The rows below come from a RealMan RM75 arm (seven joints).
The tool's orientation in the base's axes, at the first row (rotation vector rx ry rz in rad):
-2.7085 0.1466 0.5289
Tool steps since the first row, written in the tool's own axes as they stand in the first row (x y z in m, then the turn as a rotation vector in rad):
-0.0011 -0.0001 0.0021 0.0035 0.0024 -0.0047
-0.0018 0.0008 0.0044 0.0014 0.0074 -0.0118
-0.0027 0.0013 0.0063 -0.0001 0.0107 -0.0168
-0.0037 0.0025 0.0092 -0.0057 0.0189 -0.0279
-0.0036 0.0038 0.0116 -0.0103 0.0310 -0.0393
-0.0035 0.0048 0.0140 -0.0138 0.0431 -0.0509
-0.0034 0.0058 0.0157 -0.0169 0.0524 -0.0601
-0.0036 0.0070 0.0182 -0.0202 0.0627 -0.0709
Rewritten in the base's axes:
-0.0017 0.0009 -0.0013 0.0044 -0.0041 0.0019
-0.0033 0.0010 -0.0034 0.0041 -0.0114 0.0071
-0.0049 0.0013 -0.0048 0.0038 -0.0163 0.0108
-0.0070 0.0013 -0.0073 0.0011 -0.0279 0.0197
-0.0079 0.0010 -0.0099 -0.0014 -0.0433 0.0271
-0.0088 0.0010 -0.0123 -0.0027 -0.0588 0.0342
-0.0095 0.0007 -0.0142 -0.0040 -0.0708 0.0401
-0.0108 0.0006 -0.0167 -0.0051 -0.0844 0.0471

